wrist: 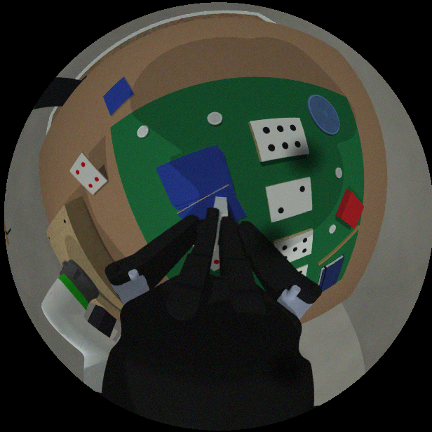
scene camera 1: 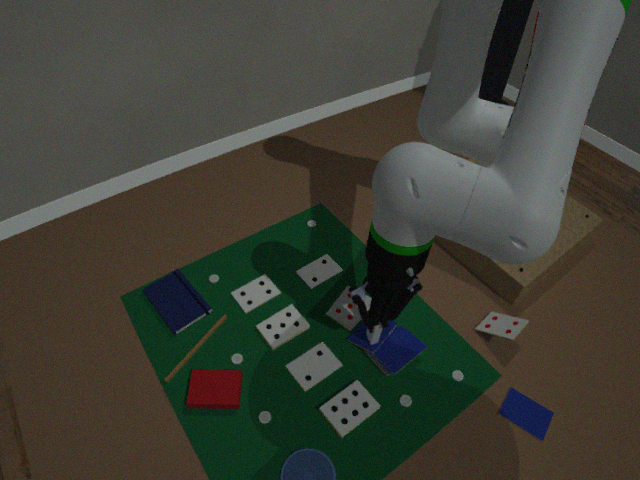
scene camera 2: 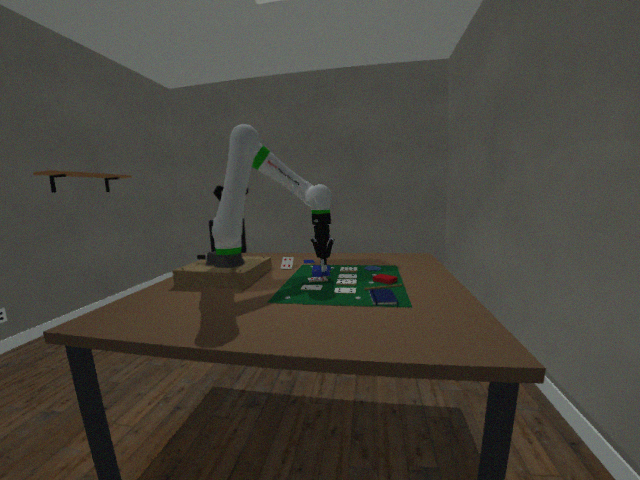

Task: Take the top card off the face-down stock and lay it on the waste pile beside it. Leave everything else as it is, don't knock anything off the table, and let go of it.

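Pixels of known places: gripper, fingertip midpoint: (scene camera 1: pixel 371 338) (scene camera 2: pixel 324 271); arm's base at its link origin: (scene camera 2: pixel 229 264).
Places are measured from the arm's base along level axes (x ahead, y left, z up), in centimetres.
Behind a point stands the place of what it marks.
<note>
The face-down stock (scene camera 1: pixel 405 347) (scene camera 2: pixel 316 270) (wrist: pixel 202 167) is a blue-backed pile on the green mat, its cards fanned out of line. The waste pile (scene camera 1: pixel 336 313) {x 47.6, y 8.6, z -6.6 cm} (scene camera 2: pixel 317 279) {x 44.5, y 7.1, z -6.6 cm} (wrist: pixel 216 265), a white card with red dots, lies beside it, partly hidden by the gripper. My gripper (scene camera 1: pixel 374 334) {x 44.3, y 17.3, z -5.3 cm} (scene camera 2: pixel 324 268) {x 44.3, y 17.3, z -5.3 cm} (wrist: pixel 219 205) is shut and empty, its tips at the stock's waste-pile side; contact is unclear. Beyond the mat, a blue card (scene camera 1: pixel 526 413) {x 25.7, y 43.1, z -7.1 cm} (scene camera 2: pixel 308 261) {x 25.4, y 42.6, z -7.1 cm} (wrist: pixel 118 96) lies on the table, and a card with four red dots (scene camera 1: pixel 501 325) {x 19.2, y 26.9, z -4.4 cm} (scene camera 2: pixel 287 262) {x 19.0, y 26.9, z -4.3 cm} (wrist: pixel 88 173) stands tilted above its shadow.
White black-dotted cards, including a six (scene camera 1: pixel 349 407) {x 54.7, y 27.5, z -6.0 cm} (wrist: pixel 279 139), lie on the green mat (scene camera 1: pixel 444 356) {x 32.6, y 26.3, z -7.2 cm}. It also bears white discs, a red box (scene camera 1: pixel 214 388) {x 75.2, y 14.7, z -5.2 cm} (wrist: pixel 349 208), a stick (scene camera 1: pixel 196 347) {x 76.1, y 4.5, z -6.5 cm}, a navy book (scene camera 1: pixel 173 301) {x 77.7, y -7.7, z -6.0 cm} and a blue round object (scene camera 1: pixel 308 466) {x 65.3, y 33.4, z -6.8 cm} (wrist: pixel 324 114).
</note>
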